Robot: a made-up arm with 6 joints. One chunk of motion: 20 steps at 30 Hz.
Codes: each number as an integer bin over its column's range. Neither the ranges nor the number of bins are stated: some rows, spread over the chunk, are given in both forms.
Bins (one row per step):
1: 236 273 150 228 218 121
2: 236 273 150 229 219 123
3: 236 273 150 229 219 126
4: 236 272 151 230 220 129
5: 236 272 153 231 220 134
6: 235 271 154 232 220 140
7: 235 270 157 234 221 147
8: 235 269 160 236 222 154
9: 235 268 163 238 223 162
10: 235 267 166 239 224 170
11: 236 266 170 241 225 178
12: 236 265 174 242 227 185
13: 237 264 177 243 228 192
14: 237 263 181 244 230 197
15: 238 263 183 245 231 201
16: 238 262 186 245 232 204
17: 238 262 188 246 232 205
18: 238 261 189 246 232 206
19: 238 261 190 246 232 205
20: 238 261 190 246 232 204
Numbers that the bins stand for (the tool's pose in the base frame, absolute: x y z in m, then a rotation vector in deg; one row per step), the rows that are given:
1: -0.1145 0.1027 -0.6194 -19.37 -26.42 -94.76
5: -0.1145 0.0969 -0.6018 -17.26 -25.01 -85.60
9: -0.1204 0.0734 -0.5431 -12.33 -22.90 -65.87
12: -0.1145 0.0558 -0.4785 -9.51 -20.08 -49.67
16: -0.1027 0.0382 -0.4080 -7.40 -16.56 -36.28
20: -0.1027 0.0323 -0.3845 -6.69 -16.56 -36.28
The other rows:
2: -0.1145 0.1027 -0.6194 -18.67 -25.71 -93.35
3: -0.1145 0.1027 -0.6194 -18.67 -25.71 -91.23
4: -0.1145 0.0969 -0.6135 -17.96 -25.01 -89.12
6: -0.1204 0.0910 -0.5959 -16.56 -25.01 -81.37
7: -0.1204 0.0851 -0.5783 -15.15 -24.31 -76.44
8: -0.1204 0.0793 -0.5607 -13.74 -23.60 -71.51
10: -0.1204 0.0675 -0.5254 -11.62 -22.19 -60.23
11: -0.1145 0.0616 -0.5020 -10.22 -21.49 -54.60
13: -0.1086 0.0499 -0.4609 -8.81 -19.37 -44.74
14: -0.1086 0.0440 -0.4374 -8.10 -17.96 -41.21
15: -0.1027 0.0440 -0.4256 -7.40 -17.26 -38.40
17: -0.1027 0.0382 -0.3963 -6.69 -16.56 -35.58
18: -0.1027 0.0323 -0.3904 -6.69 -16.56 -34.87
19: -0.1027 0.0323 -0.3845 -6.69 -16.56 -35.58

